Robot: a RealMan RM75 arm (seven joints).
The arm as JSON. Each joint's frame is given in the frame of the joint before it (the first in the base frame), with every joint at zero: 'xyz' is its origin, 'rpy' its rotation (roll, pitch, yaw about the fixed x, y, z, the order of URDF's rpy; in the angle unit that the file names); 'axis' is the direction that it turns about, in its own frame. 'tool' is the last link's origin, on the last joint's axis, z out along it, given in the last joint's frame.
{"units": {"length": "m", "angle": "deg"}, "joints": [
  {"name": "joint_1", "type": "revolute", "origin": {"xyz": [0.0, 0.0, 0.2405], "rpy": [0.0, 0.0, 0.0]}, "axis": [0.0, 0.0, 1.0]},
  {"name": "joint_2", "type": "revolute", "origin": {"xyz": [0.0, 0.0, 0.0], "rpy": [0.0, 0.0, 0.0]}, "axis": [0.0, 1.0, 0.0]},
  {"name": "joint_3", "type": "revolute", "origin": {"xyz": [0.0, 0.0, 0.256], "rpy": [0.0, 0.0, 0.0]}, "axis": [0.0, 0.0, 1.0]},
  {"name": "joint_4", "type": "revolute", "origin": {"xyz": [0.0, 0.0, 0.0], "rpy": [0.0, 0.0, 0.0]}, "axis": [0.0, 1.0, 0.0]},
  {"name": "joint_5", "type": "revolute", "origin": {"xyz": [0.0, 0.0, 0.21], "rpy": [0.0, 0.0, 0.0]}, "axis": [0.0, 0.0, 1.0]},
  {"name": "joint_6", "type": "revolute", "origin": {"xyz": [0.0, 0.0, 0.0], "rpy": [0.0, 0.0, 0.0]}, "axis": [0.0, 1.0, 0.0]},
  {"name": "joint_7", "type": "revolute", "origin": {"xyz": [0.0, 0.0, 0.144], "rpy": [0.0, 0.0, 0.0]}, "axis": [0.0, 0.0, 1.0]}
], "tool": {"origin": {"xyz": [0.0, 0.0, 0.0], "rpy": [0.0, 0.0, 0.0]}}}
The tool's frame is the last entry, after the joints.
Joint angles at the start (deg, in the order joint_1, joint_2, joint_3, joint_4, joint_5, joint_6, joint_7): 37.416, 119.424, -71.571, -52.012, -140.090, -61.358, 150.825
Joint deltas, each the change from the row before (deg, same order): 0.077, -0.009, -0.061, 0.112, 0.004, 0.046, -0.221; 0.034, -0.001, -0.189, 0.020, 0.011, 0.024, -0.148; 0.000, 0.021, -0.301, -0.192, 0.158, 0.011, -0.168; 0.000, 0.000, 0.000, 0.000, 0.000, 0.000, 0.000; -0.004, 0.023, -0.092, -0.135, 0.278, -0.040, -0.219; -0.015, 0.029, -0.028, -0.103, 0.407, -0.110, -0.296; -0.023, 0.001, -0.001, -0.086, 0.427, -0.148, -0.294; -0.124, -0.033, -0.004, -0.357, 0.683, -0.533, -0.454; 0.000, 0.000, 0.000, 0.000, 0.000, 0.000, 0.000; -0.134, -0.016, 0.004, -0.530, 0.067, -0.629, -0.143; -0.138, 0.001, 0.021, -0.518, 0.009, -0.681, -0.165; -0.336, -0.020, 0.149, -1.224, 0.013, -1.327, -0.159; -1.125, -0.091, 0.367, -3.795, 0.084, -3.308, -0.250; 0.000, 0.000, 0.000, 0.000, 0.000, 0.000, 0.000; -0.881, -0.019, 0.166, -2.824, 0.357, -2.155, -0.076; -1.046, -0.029, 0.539, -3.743, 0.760, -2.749, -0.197
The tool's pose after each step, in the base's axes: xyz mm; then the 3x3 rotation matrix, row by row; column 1 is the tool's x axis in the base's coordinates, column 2 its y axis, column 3 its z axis. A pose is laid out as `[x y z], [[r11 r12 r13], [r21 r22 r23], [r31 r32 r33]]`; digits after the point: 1 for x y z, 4 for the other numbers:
[230.4 400.2 -30.4], [[0.5326 -0.8016 0.2716], [-0.8230 -0.4156 0.3871], [-0.1975 -0.4297 -0.8811]]
[230.1 400.1 -30.9], [[0.5366 -0.7987 0.2722], [-0.8213 -0.4202 0.3859], [-0.1938 -0.4306 -0.8815]]
[228.6 400.1 -31.5], [[0.5431 -0.7951 0.2699], [-0.8176 -0.4275 0.3858], [-0.1914 -0.4302 -0.8822]]
[228.6 400.1 -31.5], [[0.5431 -0.7951 0.2699], [-0.8176 -0.4275 0.3858], [-0.1914 -0.4302 -0.8822]]
[227.4 400.1 -31.8], [[0.5469 -0.7941 0.2652], [-0.8149 -0.4324 0.3860], [-0.1919 -0.4272 -0.8835]]
[226.1 399.9 -32.2], [[0.5499 -0.7942 0.2586], [-0.8127 -0.4373 0.3851], [-0.1928 -0.4219 -0.8859]]
[225.0 399.7 -32.3], [[0.5521 -0.7948 0.2521], [-0.8109 -0.4416 0.3839], [-0.1938 -0.4164 -0.8883]]
[223.2 398.9 -32.1], [[0.5558 -0.7955 0.2416], [-0.8085 -0.4496 0.3798], [-0.1935 -0.4064 -0.8930]]
[223.2 398.9 -32.1], [[0.5558 -0.7955 0.2416], [-0.8085 -0.4496 0.3798], [-0.1935 -0.4064 -0.8930]]
[222.1 398.0 -31.3], [[0.5594 -0.7936 0.2392], [-0.8070 -0.4556 0.3757], [-0.1892 -0.4032 -0.8953]]
[221.2 397.0 -30.5], [[0.5631 -0.7915 0.2375], [-0.8057 -0.4620 0.3706], [-0.1836 -0.4001 -0.8979]]
[219.2 395.3 -28.1], [[0.5688 -0.7887 0.2335], [-0.8032 -0.4715 0.3641], [-0.1771 -0.3946 -0.9016]]
[213.5 391.2 -19.7], [[0.5857 -0.7796 0.2220], [-0.7930 -0.4944 0.3560], [-0.1678 -0.3846 -0.9077]]
[213.5 391.2 -19.7], [[0.5857 -0.7796 0.2220], [-0.7930 -0.4944 0.3560], [-0.1678 -0.3846 -0.9077]]
[208.7 388.0 -13.9], [[0.5974 -0.7740 0.2099], [-0.7845 -0.5097 0.3532], [-0.1664 -0.3756 -0.9117]]
[201.5 384.3 -5.2], [[0.6135 -0.7669 0.1882], [-0.7707 -0.5296 0.3542], [-0.1720 -0.3624 -0.9160]]

